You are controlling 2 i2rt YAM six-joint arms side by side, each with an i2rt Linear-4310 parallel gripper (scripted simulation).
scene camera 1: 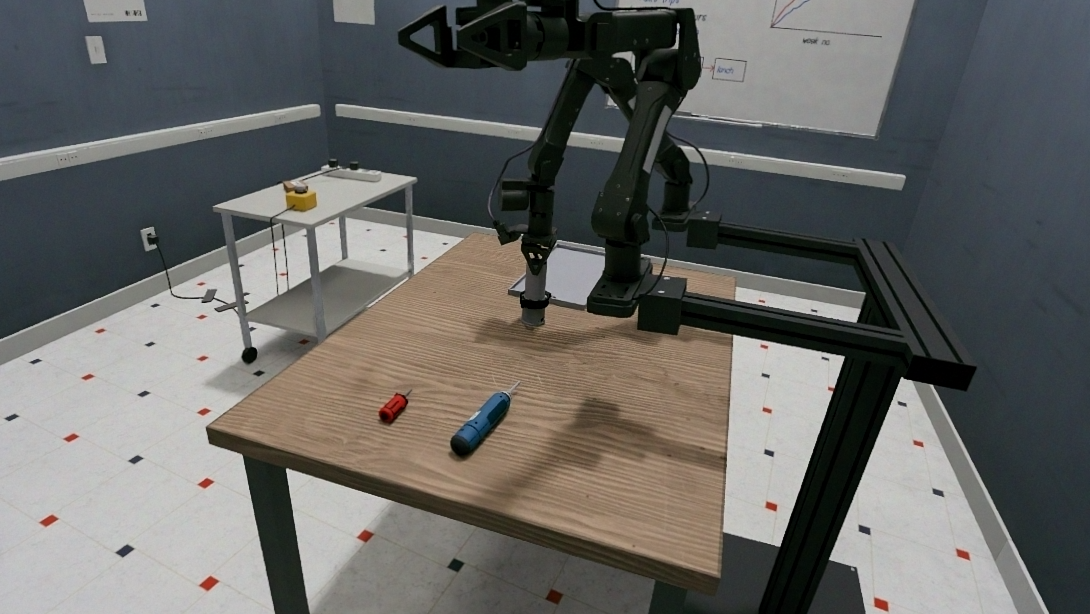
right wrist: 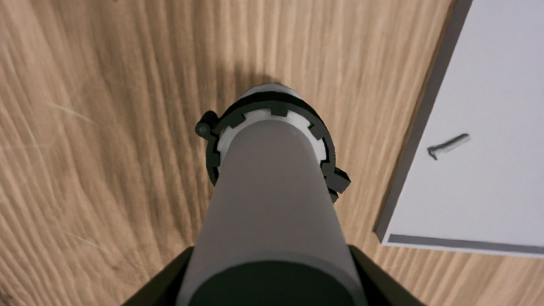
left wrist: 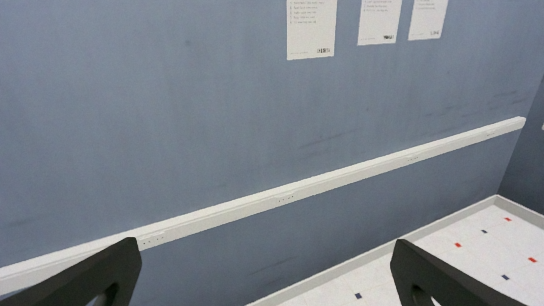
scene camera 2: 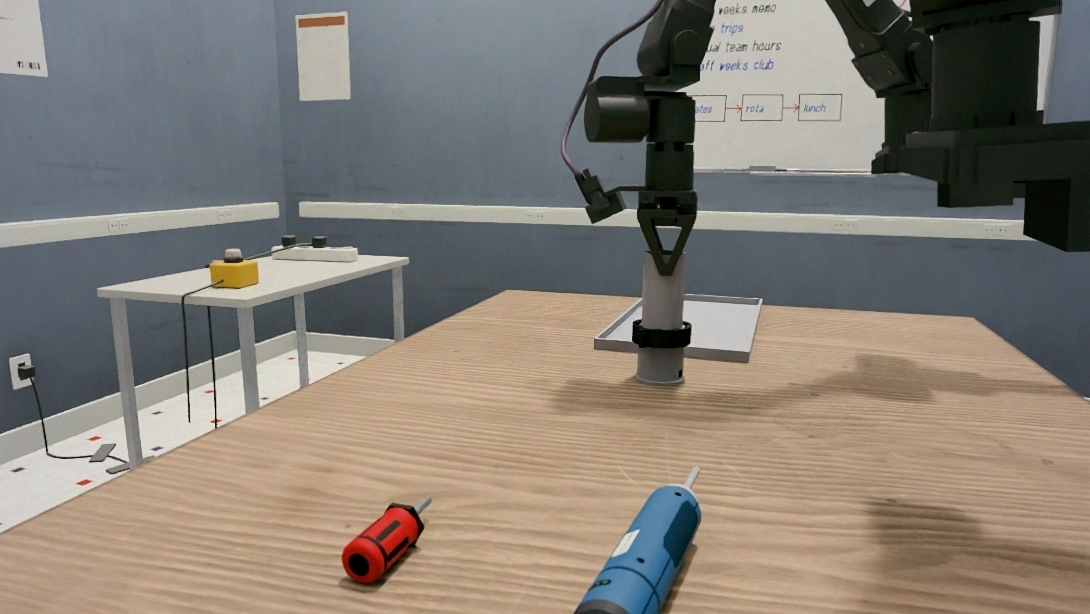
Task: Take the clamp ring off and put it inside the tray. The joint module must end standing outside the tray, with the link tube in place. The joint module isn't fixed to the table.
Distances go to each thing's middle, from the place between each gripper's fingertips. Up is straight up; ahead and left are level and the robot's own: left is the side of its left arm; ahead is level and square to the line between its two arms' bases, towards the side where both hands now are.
Now: right hand (scene camera 2: 666, 272) 1 cm short of the grey link tube (scene camera 2: 662, 296) and 3 cm above it. Also, from my right hand: dark clamp ring (scene camera 2: 655, 338) (8 cm below); grey tray (scene camera 2: 721, 326) (3 cm ahead, 32 cm to the right, 14 cm below); grey joint module (scene camera 2: 655, 366) (1 cm ahead, 11 cm below).
I see the red screwdriver (scene camera 2: 373, 551) 65 cm below my left hand (scene camera 1: 426, 37), 20 cm ahead of it and 19 cm to the right of it. Also, from my left hand: dark clamp ring (67 cm to the right, 61 cm below, 13 cm ahead); then grey link tube (66 cm to the right, 56 cm below, 13 cm ahead); then grey joint module (67 cm to the right, 64 cm below, 13 cm ahead).
